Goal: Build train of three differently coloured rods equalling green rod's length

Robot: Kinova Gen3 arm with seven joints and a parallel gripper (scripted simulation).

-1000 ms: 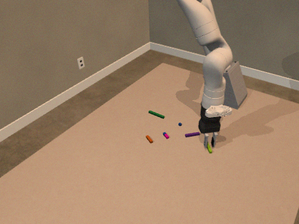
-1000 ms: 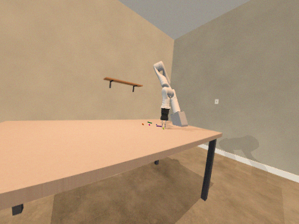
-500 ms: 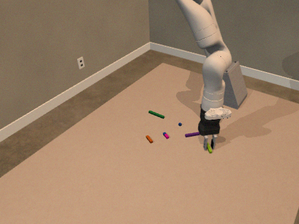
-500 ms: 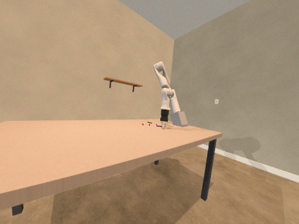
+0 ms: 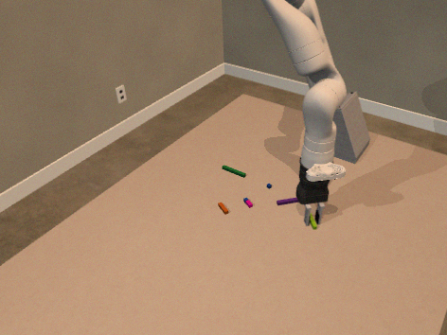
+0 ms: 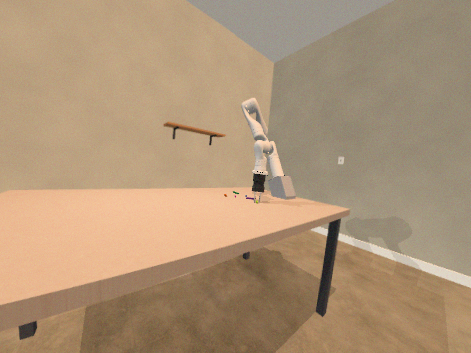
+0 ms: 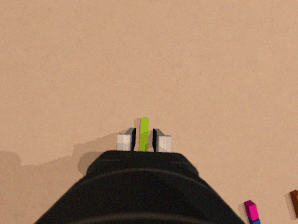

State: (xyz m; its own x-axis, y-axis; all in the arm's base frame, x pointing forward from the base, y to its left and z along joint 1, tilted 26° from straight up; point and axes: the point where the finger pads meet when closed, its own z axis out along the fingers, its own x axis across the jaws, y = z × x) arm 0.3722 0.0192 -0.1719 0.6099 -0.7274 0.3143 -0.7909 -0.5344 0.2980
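The lime rod is 1 cm below my hand. From my hand the other things lie so: orange rod: 6 cm ahead, 23 cm to the right, 1 cm below; magenta rod: 2 cm ahead, 17 cm to the right, 1 cm below; purple rod: 4 cm behind, 9 cm to the right, 1 cm below.
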